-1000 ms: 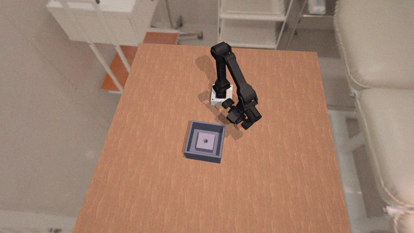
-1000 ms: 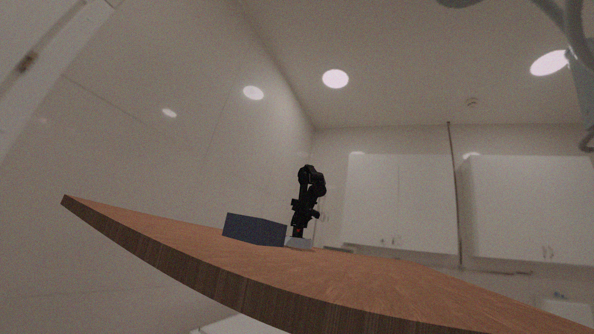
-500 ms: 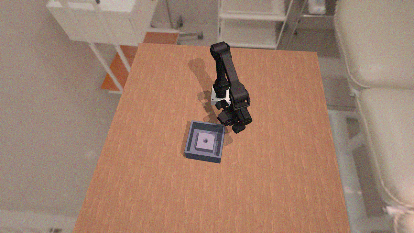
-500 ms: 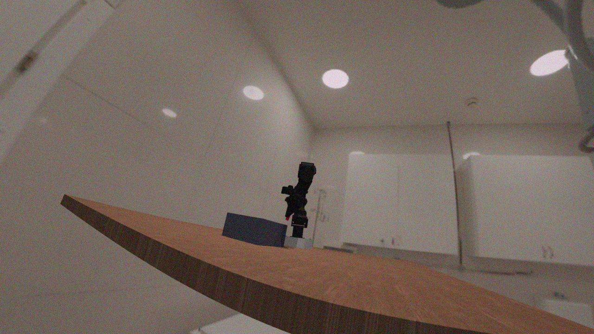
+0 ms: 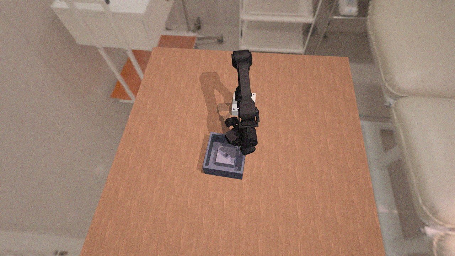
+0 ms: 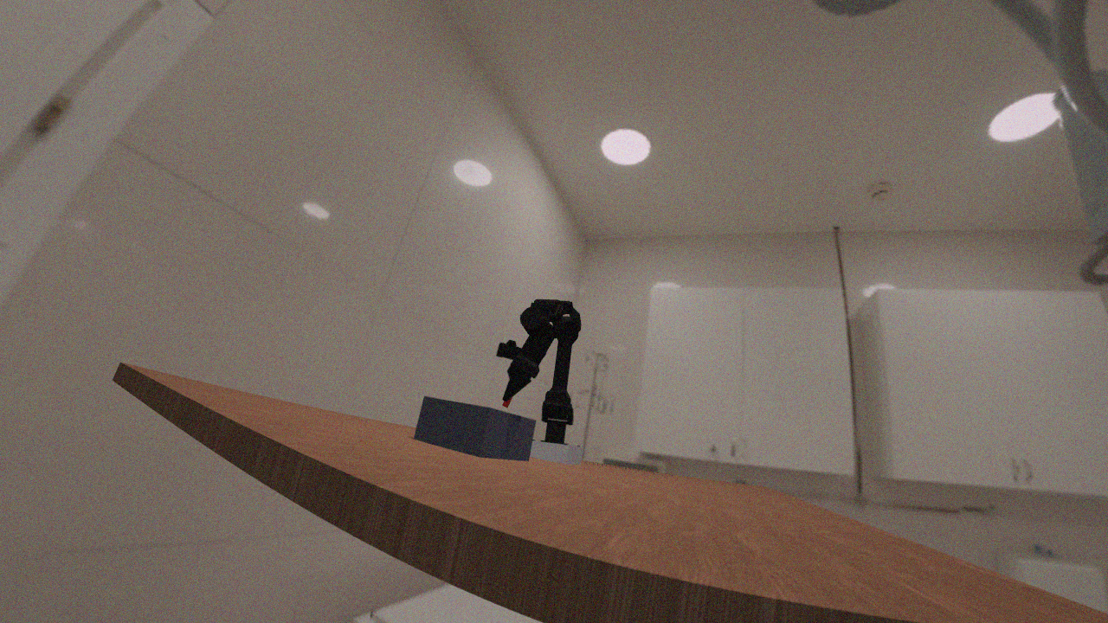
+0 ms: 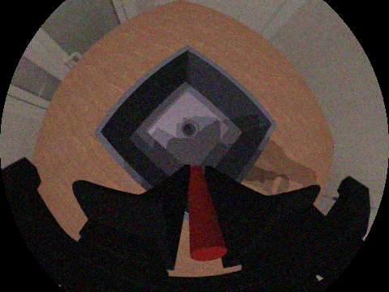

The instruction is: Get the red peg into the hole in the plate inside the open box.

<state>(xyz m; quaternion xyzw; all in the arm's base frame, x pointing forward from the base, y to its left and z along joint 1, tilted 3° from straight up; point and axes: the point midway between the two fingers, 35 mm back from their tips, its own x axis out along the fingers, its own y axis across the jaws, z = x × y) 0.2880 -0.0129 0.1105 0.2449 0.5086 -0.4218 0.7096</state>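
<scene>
Right now my gripper tip is 80 mm above the pale plate, 40 mm to the left of it and 30 mm short of it. Also, from my gripper tip: red peg: 30 mm above, 10 mm to the left, 10 mm behind; then blue-grey box: 100 mm below, 40 mm to the right, 30 mm ahead.
</scene>
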